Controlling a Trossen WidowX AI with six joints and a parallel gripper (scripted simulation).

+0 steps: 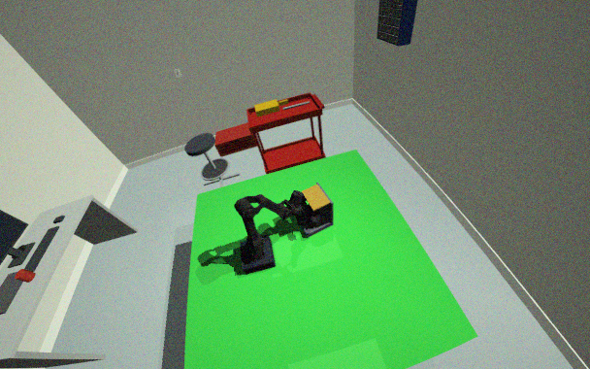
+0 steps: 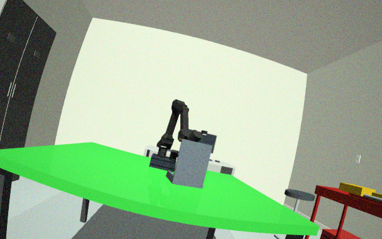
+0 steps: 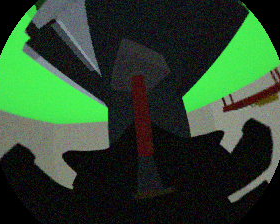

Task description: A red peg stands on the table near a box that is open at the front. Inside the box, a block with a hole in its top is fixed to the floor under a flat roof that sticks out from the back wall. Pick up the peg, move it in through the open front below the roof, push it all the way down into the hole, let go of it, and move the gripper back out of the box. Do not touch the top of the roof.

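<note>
My gripper tip is now 30 mm past the red peg and 10 mm above it. From my gripper tip the other things lie so: orange roof (10 mm behind, 10 mm to the left, 140 mm above); box floor (40 mm behind, 10 mm to the left, 80 mm below); back wall (40 mm ahead, 20 mm to the left, 40 mm above).
</note>
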